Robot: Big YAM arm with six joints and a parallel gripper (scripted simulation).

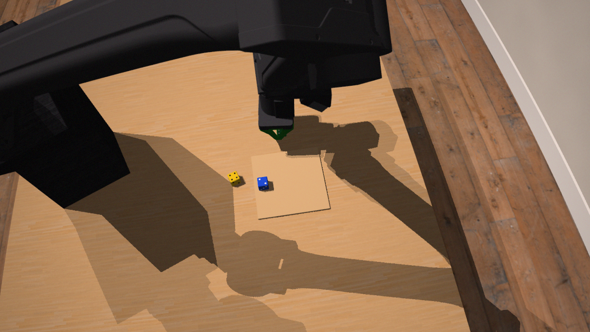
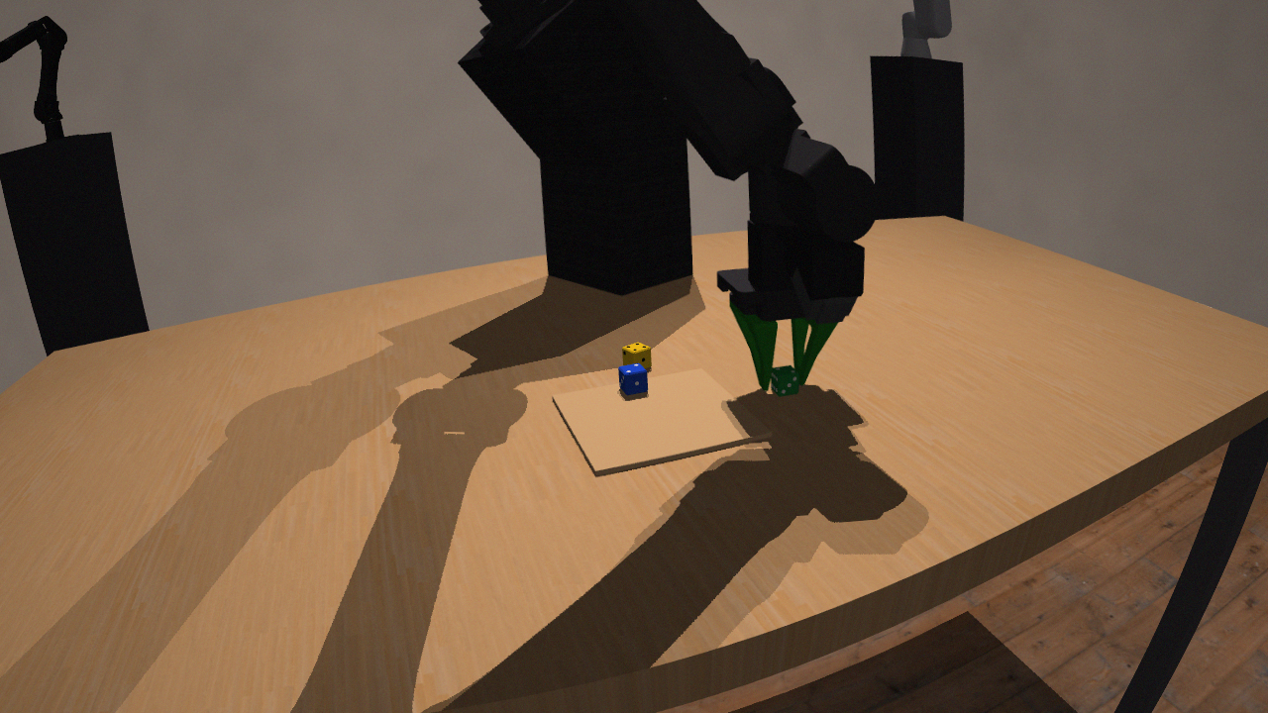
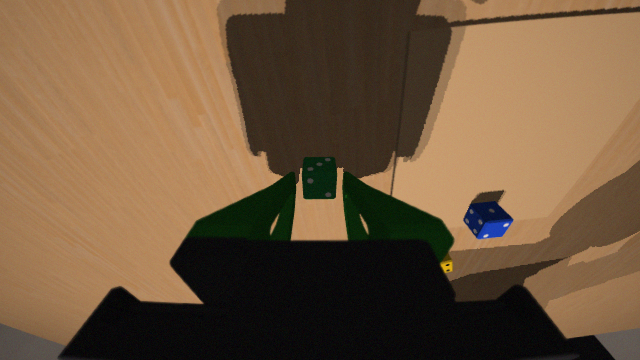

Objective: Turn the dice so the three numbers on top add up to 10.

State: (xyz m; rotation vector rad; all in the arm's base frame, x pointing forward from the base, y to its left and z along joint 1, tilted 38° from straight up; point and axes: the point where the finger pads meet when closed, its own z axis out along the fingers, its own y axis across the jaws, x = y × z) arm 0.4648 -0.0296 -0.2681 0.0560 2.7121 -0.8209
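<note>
The green die lies 10 mm ahead of my hand. Also, from my hand: blue die (120 mm to the right, 50 mm behind); then tan mat (120 mm to the right, 10 mm below, 10 mm ahead); then yellow die (100 mm to the right, 100 mm behind).
</note>
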